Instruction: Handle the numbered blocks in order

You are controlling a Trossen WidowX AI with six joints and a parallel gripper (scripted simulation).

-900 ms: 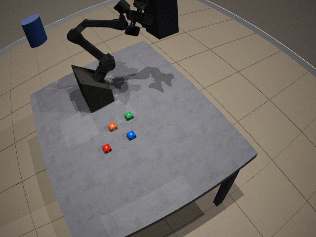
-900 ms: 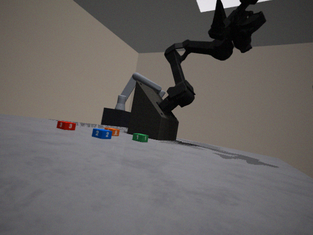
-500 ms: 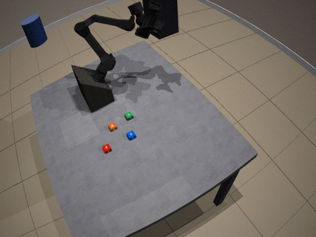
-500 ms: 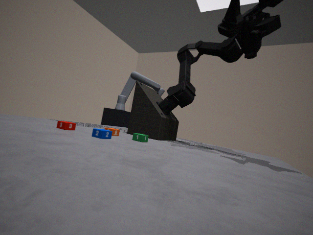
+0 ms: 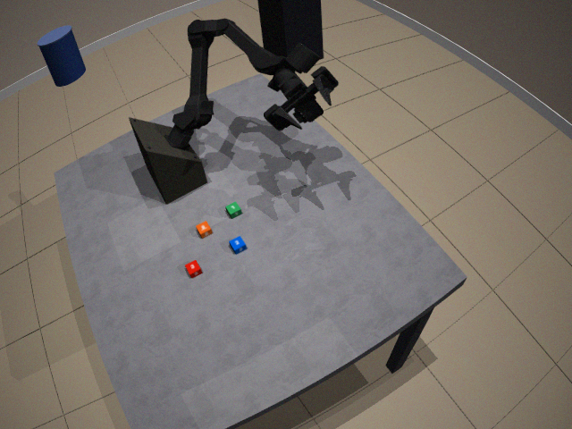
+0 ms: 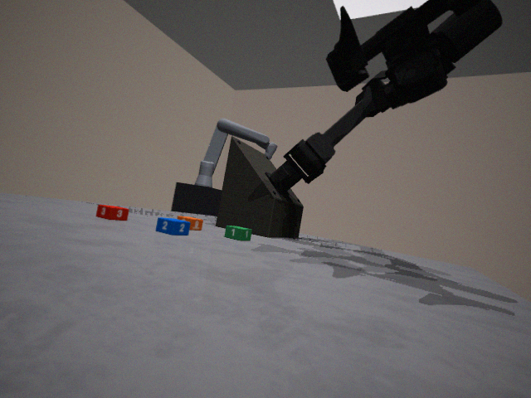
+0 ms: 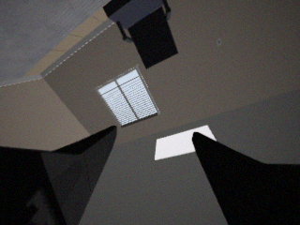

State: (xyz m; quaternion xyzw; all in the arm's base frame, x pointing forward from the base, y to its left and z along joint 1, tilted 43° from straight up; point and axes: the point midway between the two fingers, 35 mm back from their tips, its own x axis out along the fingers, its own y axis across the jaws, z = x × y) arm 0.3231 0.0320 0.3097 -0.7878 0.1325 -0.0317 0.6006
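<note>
Right now my gripper tip is 13 cm past the green block, 18 cm to the left of it and 31 cm above it. Also, from my gripper tip: orange block 12 cm behind, 28 cm to the right, 31 cm below; blue block 3 cm behind, 23 cm to the right, 31 cm below; red block 3 cm behind, 36 cm to the right, 31 cm below.
</note>
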